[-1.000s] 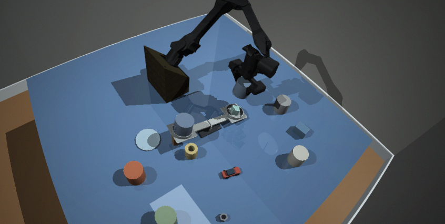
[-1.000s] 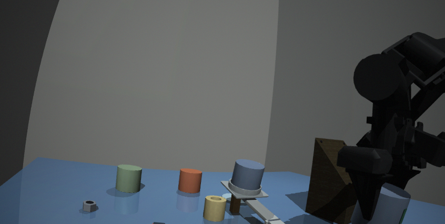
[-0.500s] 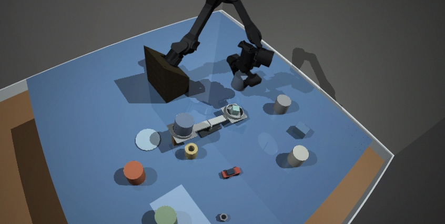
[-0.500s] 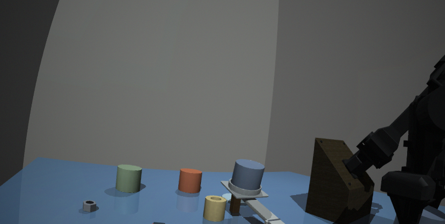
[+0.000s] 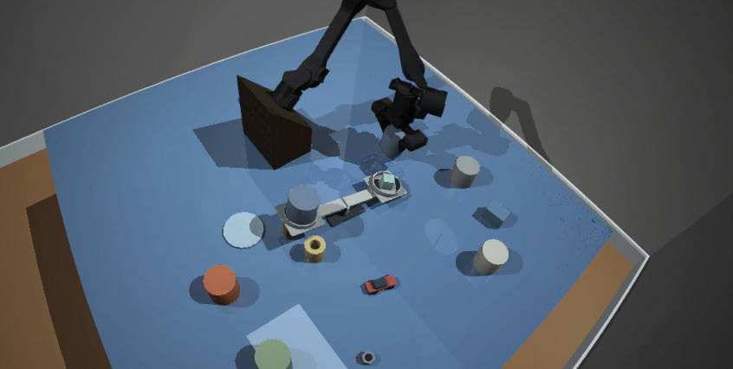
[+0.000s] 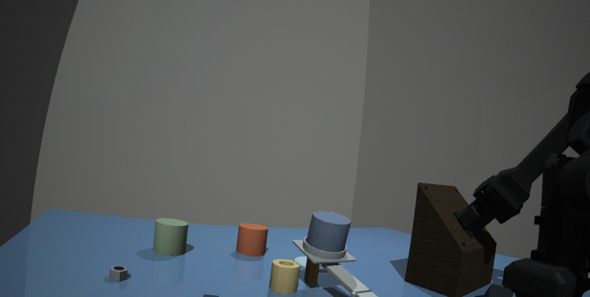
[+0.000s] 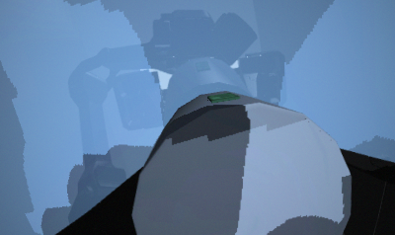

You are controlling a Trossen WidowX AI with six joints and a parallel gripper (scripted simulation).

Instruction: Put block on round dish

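Now: the pale green block 90 mm ahead of my gripper tip and 110 mm to the right of it. Also, from my gripper tip: blue-grey cup (20 mm to the left, 10 mm above); blue box (340 mm ahead, 80 mm to the left, 20 mm below); yellow ring (130 mm ahead, 380 mm to the right, 20 mm below).
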